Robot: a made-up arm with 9 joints. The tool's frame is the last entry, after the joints.
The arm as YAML. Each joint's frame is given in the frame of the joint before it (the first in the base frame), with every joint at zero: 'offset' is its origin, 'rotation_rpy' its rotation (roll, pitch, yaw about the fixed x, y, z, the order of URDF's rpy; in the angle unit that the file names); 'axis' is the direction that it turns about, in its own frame. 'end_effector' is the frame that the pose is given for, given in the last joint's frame.
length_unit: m
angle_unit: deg
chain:
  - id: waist
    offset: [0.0, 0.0, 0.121]
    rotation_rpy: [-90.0, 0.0, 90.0]
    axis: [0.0, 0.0, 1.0]
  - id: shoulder
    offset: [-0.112, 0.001, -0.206]
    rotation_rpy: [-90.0, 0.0, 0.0]
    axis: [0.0, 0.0, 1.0]
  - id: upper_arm
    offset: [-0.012, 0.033, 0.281]
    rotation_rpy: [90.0, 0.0, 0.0]
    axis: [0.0, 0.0, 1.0]
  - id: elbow
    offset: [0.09, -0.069, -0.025]
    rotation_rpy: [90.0, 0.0, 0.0]
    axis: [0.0, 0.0, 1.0]
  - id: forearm
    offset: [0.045, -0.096, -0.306]
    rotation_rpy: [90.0, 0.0, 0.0]
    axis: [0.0, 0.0, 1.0]
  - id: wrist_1
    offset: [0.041, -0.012, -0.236]
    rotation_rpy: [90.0, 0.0, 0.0]
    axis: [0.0, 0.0, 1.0]
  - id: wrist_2
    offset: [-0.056, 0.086, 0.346]
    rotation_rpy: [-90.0, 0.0, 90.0]
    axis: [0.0, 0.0, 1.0]
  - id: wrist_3
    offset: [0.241, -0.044, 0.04]
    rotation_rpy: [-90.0, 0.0, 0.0]
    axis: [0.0, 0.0, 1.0]
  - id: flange
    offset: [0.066, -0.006, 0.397]
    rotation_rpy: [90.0, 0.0, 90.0]
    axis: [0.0, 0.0, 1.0]
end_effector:
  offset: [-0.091, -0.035, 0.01]
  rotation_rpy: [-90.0, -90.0, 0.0]
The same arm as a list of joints. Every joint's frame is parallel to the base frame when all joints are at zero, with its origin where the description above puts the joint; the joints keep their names.
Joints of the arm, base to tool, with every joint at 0 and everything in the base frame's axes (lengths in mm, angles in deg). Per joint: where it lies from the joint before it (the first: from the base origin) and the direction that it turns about. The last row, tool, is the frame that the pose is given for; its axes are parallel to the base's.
waist: axis -x xyz 0 0 121
shoulder: axis -z xyz 206 -112 -1
upper_arm: axis -x xyz 33 -12 -281
elbow: axis +z xyz 25 90 69
forearm: axis +x xyz 96 45 -306
wrist_1: axis -z xyz -236 41 -12
wrist_2: axis -y xyz 86 -56 -346
wrist_3: axis +z xyz 241 -40 -44
flange: axis +x xyz 66 -6 397
tool: xyz 10 -91 -35

